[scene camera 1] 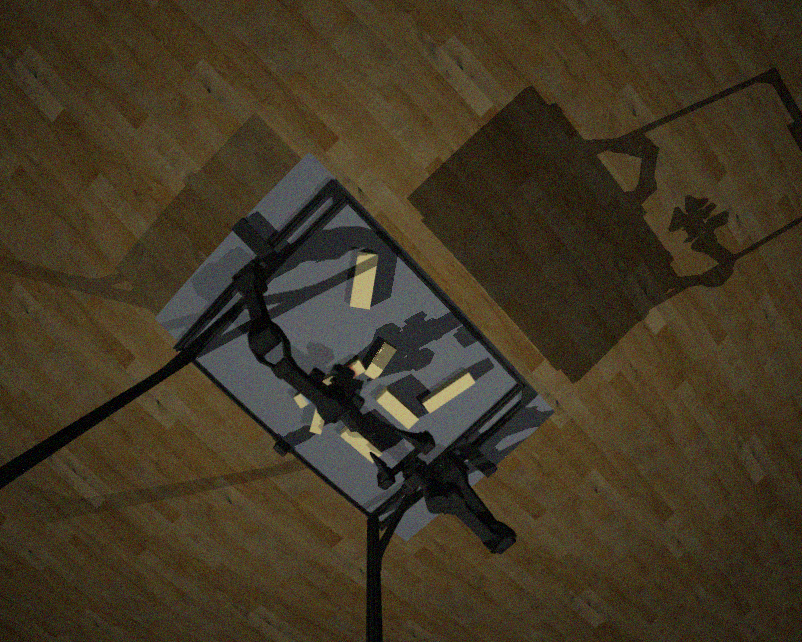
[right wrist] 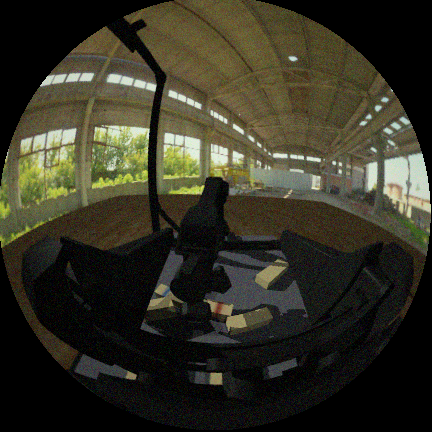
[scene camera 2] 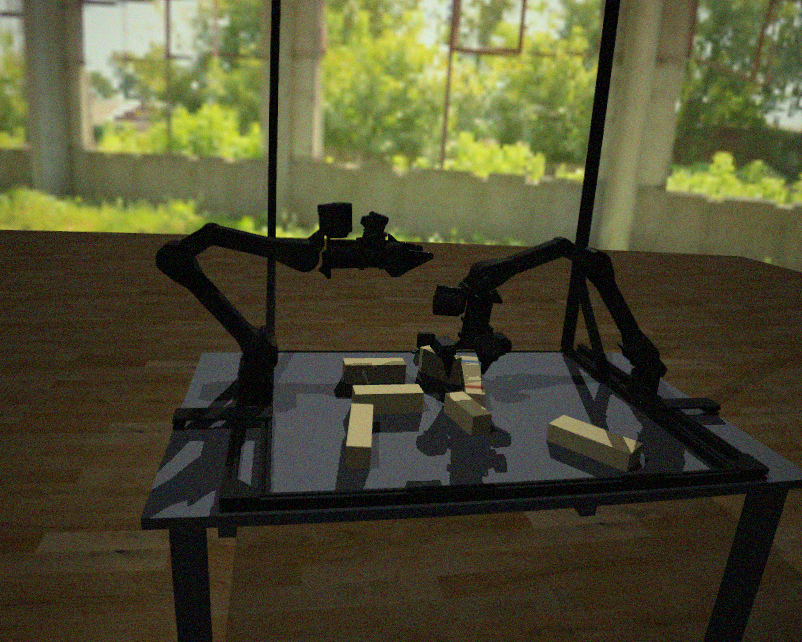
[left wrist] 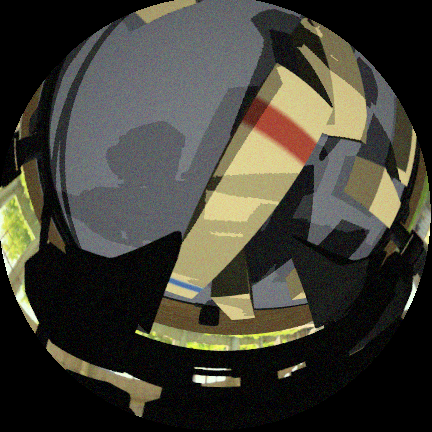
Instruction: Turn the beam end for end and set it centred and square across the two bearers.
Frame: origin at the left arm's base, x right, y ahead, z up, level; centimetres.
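Seen in the pictures: left gripper, between the fingertips: (scene camera 2: 465, 375) (left wrist: 237, 239); right gripper, between the fingertips: (scene camera 1: 382, 441) (right wrist: 228, 234) (scene camera 2: 427, 252); left arm's base, origin of its link: (scene camera 1: 255, 274) (scene camera 2: 642, 393); right arm's base, origin of its link: (scene camera 1: 450, 460) (scene camera 2: 254, 400) (left wrist: 393, 229).
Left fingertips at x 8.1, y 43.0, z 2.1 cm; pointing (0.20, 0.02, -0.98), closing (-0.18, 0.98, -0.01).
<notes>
Offsets run from my left fingertips to a thing's top centre. Level surfaces: height alone.
The beam @(dx +0.3, dy -1.8, dz +0.4 cm) (scene camera 2: 470, 372) (left wrist: 241, 181) (right wrist: 225, 309) is a long tan block with a red band near one end and a blue band at the other. It lies on the grey table @(dz -4.0 cm) (scene camera 2: 309, 440) among other blocks, apart from the bearers. The two bearers @(dx +8.1, dy +20.7, dz +0.7 cm) (scene camera 2: 374, 370) @(dx -9.3, dy +20.2, dz +0.7 cm) (scene camera 2: 388, 398) (scene camera 1: 396, 408) (scene camera 1: 360, 443) lie side by side and parallel. My left gripper (scene camera 2: 461, 364) (left wrist: 237, 239) is open and low over the beam, which runs between its fingers in the left wrist view. My right gripper (scene camera 2: 411, 257) (right wrist: 228, 234) is open and empty, held level high above the table.
Loose tan blocks lie at the front left (scene camera 2: 359, 433) (scene camera 1: 450, 391), in front of the beam @(dx -16.8, dy +4.5, dz +0.4 cm) (scene camera 2: 465, 410) (scene camera 1: 379, 359) and at the front right (scene camera 2: 592, 440) (scene camera 1: 363, 280). Black frame posts (scene camera 2: 272, 159) (scene camera 2: 596, 128) rise behind the table. In scene camera 1 the arms overlap.
</notes>
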